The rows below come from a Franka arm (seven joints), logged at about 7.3 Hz.
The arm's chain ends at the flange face. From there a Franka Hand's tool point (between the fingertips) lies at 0.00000 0.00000 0.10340 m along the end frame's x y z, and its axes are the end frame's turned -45 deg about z.
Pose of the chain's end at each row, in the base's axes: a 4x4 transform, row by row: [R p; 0 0 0 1], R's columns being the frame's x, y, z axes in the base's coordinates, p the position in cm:
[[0.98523 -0.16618 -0.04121 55.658], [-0.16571 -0.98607 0.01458 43.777], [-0.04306 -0.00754 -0.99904 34.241], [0 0 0 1]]
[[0.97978 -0.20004 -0.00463 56.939], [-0.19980 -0.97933 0.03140 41.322], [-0.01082 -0.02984 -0.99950 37.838], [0 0 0 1]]
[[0.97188 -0.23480 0.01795 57.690], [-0.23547 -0.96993 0.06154 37.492], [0.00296 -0.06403 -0.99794 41.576], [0 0 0 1]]
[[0.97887 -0.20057 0.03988 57.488], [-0.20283 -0.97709 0.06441 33.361], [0.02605 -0.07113 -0.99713 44.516], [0 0 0 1]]
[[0.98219 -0.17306 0.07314 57.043], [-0.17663 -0.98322 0.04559 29.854], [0.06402 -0.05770 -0.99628 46.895], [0 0 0 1]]
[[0.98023 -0.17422 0.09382 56.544], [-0.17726 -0.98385 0.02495 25.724], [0.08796 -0.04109 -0.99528 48.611], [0 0 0 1]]
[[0.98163 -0.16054 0.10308 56.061], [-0.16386 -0.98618 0.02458 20.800], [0.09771 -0.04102 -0.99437 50.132], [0 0 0 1]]
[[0.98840 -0.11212 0.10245 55.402], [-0.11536 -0.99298 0.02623 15.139], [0.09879 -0.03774 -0.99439 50.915], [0 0 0 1]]
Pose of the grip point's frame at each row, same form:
[[0.81417 0.57916 -0.04121 55.232], [0.58008 -0.81443 0.01458 43.928], [-0.02512 -0.03578 -0.99904 23.911], [0 0 0 1]]
[[0.83426 0.55136 -0.00463 56.891], [0.55121 -0.83377 0.03140 41.647], [0.01345 -0.02875 -0.99950 27.503], [0 0 0 1]]
[[0.85325 0.52119 0.01795 57.876], [0.51934 -0.85235 0.06154 38.128], [0.04737 -0.04318 -0.99794 31.257], [0 0 0 1]]
[[0.83399 0.55034 0.03988 57.900], [0.54748 -0.83433 0.06441 34.027], [0.06872 -0.03188 -0.99713 34.206], [0 0 0 1]]
[[0.81689 0.57214 0.07314 57.799], [0.57035 -0.82014 0.04559 30.325], [0.08607 0.00447 -0.99628 36.593], [0 0 0 1]]
[[0.81632 0.56994 0.09382 57.514], [0.57035 -0.82103 0.02495 25.982], [0.09125 0.03314 -0.99528 38.320], [0 0 0 1]]
[[0.80764 0.58060 0.10308 57.127], [0.58147 -0.81320 0.02458 21.054], [0.09810 0.04009 -0.99437 39.850], [0 0 0 1]]
[[0.77819 0.61962 0.10245 56.461], [0.62057 -0.78371 0.02623 15.410], [0.09654 0.04317 -0.99439 40.633], [0 0 0 1]]

